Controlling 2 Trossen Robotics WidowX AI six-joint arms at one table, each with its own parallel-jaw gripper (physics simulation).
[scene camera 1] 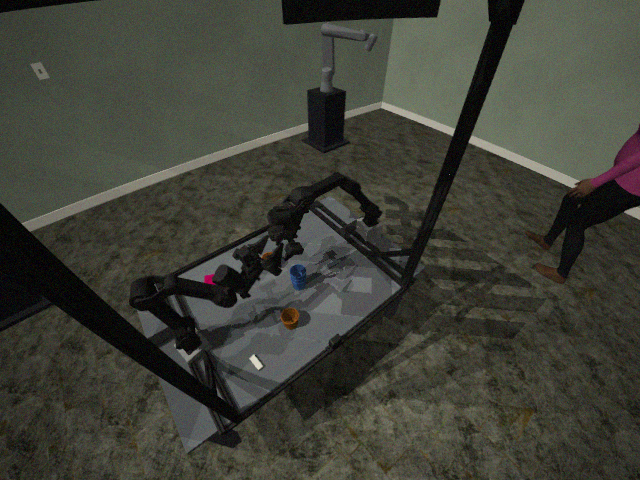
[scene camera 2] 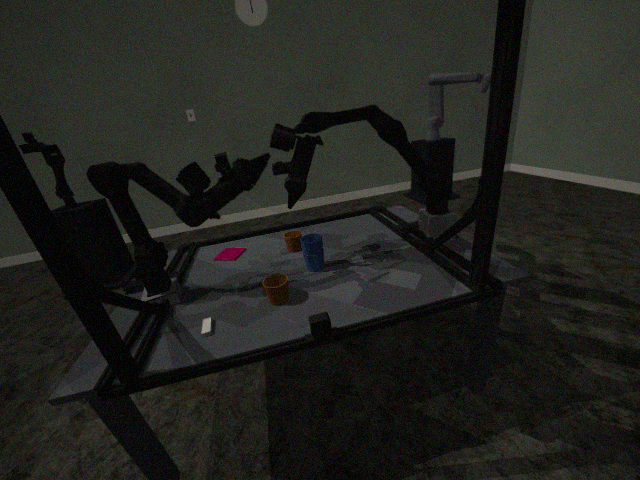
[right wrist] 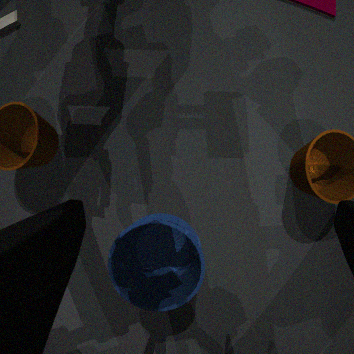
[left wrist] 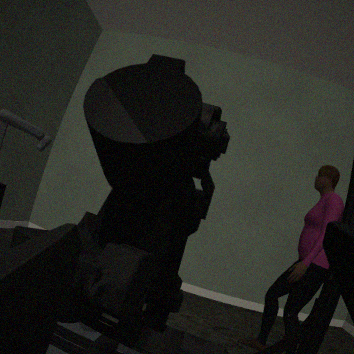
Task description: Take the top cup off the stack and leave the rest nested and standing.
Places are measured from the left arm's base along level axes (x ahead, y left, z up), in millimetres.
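Pixels of known places: left gripper, fingertip midpoint: (scene camera 1: 275, 239) (scene camera 2: 268, 158) (left wrist: 205, 237); right gripper, fingertip midpoint: (scene camera 2: 290, 204) (right wrist: 215, 214); left arm's base, origin of the base link: (scene camera 1: 191, 343) (scene camera 2: 159, 288); right arm's base, origin of the base link: (scene camera 1: 370, 221) (scene camera 2: 437, 211) (left wrist: 151, 326).
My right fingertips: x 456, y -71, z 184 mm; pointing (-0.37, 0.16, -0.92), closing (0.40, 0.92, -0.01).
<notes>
Ahead of a thing's pixels: the offset from my right fingertips to its top centre. Level surfaces: height alone.
A stack of blue cups {dx +35, dy -54, dz -112 mm} (scene camera 1: 298, 276) (scene camera 2: 312, 252) (right wrist: 156, 261) stands upright near the middle of the table {dz -226 mm} (scene camera 1: 366, 305) (scene camera 2: 409, 295). My right gripper (scene camera 1: 286, 251) (scene camera 2: 290, 199) (right wrist: 215, 214) is open and empty. It points down, high above the table, and the stack shows below it, nearer one finger. My left gripper (scene camera 1: 260, 256) (scene camera 2: 263, 161) is open and empty. It is raised high and tilted up, close beside the right wrist, which fills the left wrist view. The stack is hidden in the left wrist view.
One orange cup {dx -128, dy -155, dz -159 mm} (scene camera 1: 290, 317) (scene camera 2: 276, 289) (right wrist: 17, 135) stands toward the front; another orange cup {dx +30, dy +133, dz -159 mm} (scene camera 1: 267, 255) (scene camera 2: 292, 241) (right wrist: 330, 165) stands behind the stack. A pink card {dx -213, dy +270, dz -218 mm} (scene camera 1: 209, 279) (scene camera 2: 230, 253) (right wrist: 319, 5) and a white block {dx -334, dy -161, dz -214 mm} (scene camera 1: 256, 362) (scene camera 2: 206, 326) lie at the left. A person (left wrist: 316, 228) stands beyond the table.
</notes>
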